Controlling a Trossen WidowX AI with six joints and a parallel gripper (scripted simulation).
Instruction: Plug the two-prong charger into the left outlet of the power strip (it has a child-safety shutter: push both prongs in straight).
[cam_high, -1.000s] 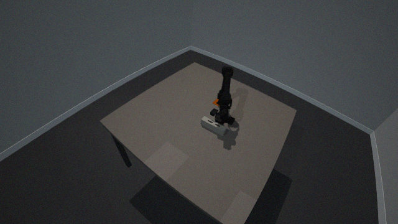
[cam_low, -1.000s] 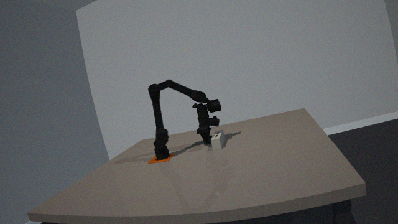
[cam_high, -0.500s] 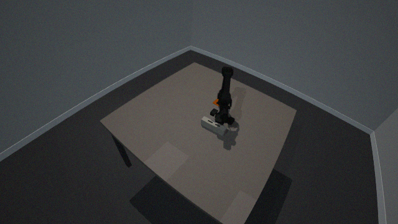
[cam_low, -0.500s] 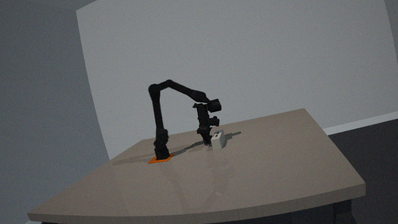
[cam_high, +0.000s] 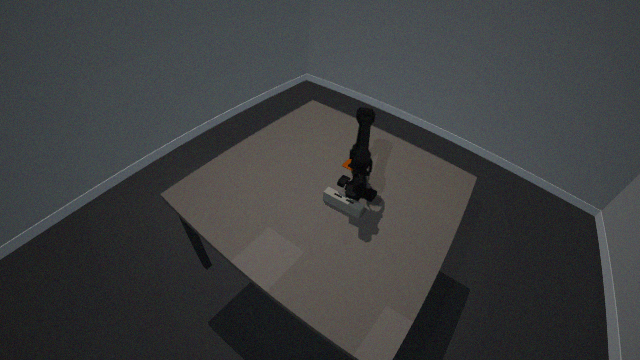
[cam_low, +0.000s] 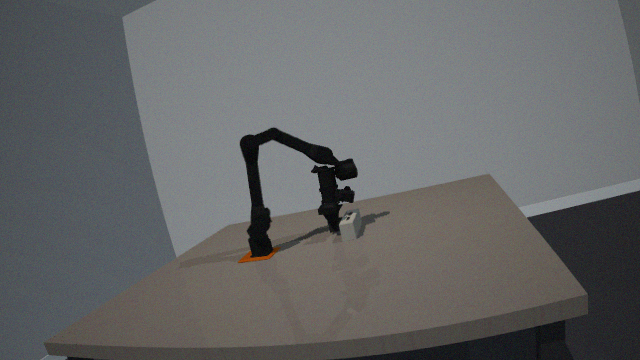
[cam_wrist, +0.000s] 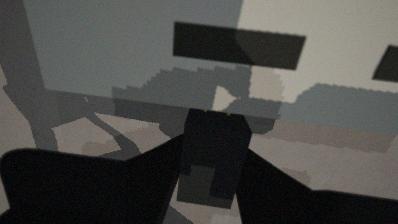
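Right now the black two-prong charger is 2 cm ahead of my gripper tip and 1 cm above it.
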